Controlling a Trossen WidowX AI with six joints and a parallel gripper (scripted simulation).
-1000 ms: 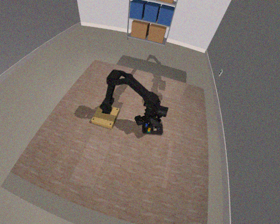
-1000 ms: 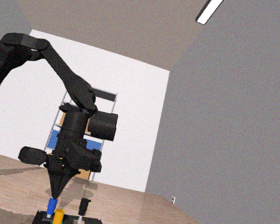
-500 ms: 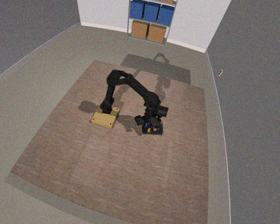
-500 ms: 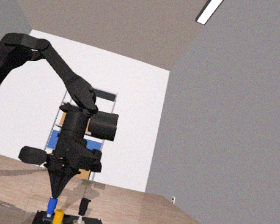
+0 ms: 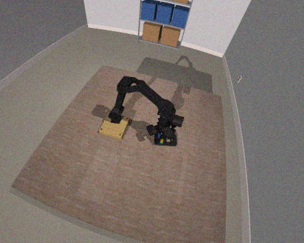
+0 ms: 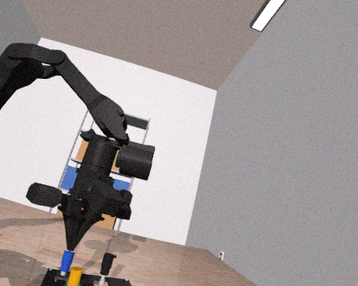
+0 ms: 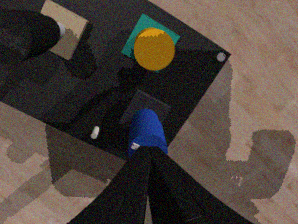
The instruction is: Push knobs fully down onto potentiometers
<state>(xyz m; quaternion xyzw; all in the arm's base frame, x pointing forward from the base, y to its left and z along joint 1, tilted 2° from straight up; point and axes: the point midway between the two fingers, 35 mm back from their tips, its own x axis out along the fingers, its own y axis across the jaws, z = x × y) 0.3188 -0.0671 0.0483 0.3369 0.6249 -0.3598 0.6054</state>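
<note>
My gripper tip is now 10 mm above the blue knob. Also, from my gripper tip: black knob 70 mm ahead, 20 mm to the right.
</note>
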